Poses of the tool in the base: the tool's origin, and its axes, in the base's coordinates. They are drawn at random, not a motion.
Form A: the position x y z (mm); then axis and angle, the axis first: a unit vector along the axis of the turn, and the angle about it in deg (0 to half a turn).
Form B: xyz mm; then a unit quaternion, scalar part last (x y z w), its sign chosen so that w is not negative. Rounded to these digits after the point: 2 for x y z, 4 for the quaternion.
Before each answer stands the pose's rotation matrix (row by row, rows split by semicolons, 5 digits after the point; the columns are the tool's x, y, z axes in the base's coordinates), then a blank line. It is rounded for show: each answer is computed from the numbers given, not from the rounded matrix.
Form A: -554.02 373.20 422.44 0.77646 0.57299 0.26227 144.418
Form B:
0.27993 0.65414 0.70267; 0.95935 -0.21795 -0.17930; 0.03586 0.72430 -0.68856

-554.02 373.20 422.44 0.7393 0.5456 0.2497 0.3055
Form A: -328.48 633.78 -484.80 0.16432 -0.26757 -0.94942 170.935
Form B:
-0.93384 0.06220 -0.35223; -0.23697 -0.84522 0.47901; -0.26791 0.53079 0.80404

-328.48 633.78 -484.80 0.1638 -0.2667 -0.9465 0.0790
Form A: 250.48 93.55 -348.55 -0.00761 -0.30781 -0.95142 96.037
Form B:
-0.10511 0.94873 -0.29810; -0.94355 -0.00046 0.33122; 0.31410 0.31609 0.89522

250.48 93.55 -348.55 -0.0057 -0.2288 -0.7072 0.6689
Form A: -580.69 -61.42 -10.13 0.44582 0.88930 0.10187 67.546
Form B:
0.50479 0.15090 0.84995; 0.33919 0.87074 -0.35603; -0.79381 0.46802 0.38836

-580.69 -61.42 -10.13 0.2478 0.4944 0.0566 0.8312
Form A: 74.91 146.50 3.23 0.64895 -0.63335 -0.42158 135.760
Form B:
0.00643 -0.41135 -0.91145; -0.99960 -0.02791 0.00555; -0.02772 0.91105 -0.41136

74.91 146.50 3.23 0.6012 -0.5867 -0.3906 0.3765
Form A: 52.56 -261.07 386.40 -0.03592 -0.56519 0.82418 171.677
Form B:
-0.98690 -0.07891 -0.14071; 0.15969 -0.35395 -0.92153; 0.02292 -0.93193 0.36192

52.56 -261.07 386.40 -0.0358 -0.5637 0.8220 0.0726
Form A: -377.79 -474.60 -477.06 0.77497 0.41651 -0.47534 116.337
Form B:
0.42337 0.89198 -0.15852; 0.03998 -0.19321 -0.98034; -0.90507 0.40871 -0.11746

-377.79 -474.60 -477.06 0.6584 0.3539 -0.4038 0.5274
